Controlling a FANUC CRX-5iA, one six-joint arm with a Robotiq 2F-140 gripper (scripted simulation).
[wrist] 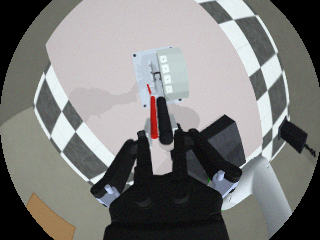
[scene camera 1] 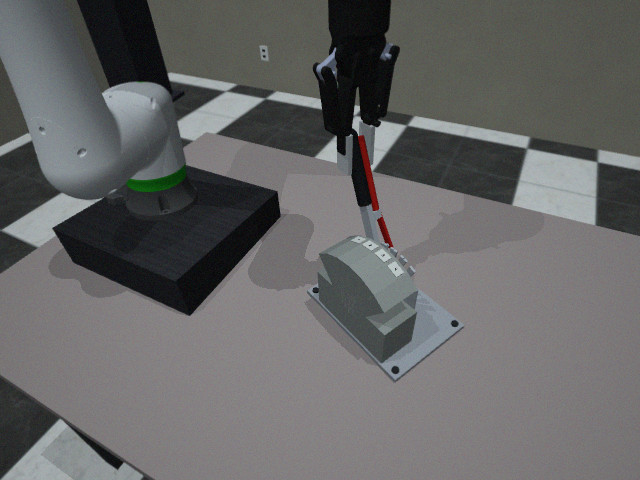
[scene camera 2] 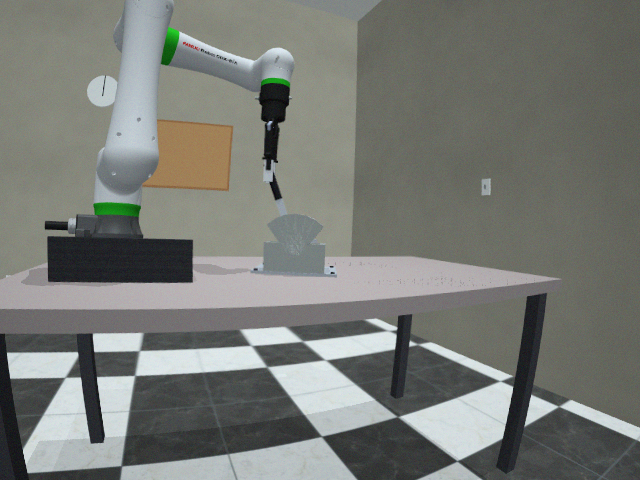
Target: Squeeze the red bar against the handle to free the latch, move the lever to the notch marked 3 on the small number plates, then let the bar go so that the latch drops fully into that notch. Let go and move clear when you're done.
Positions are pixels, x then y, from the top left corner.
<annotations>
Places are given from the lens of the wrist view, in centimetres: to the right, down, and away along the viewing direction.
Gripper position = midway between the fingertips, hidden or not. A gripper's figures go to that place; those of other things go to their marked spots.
my gripper (wrist: 161, 122): 0, 1, 23
notched quadrant (wrist: 173, 69): 3, -13, 28
</annotations>
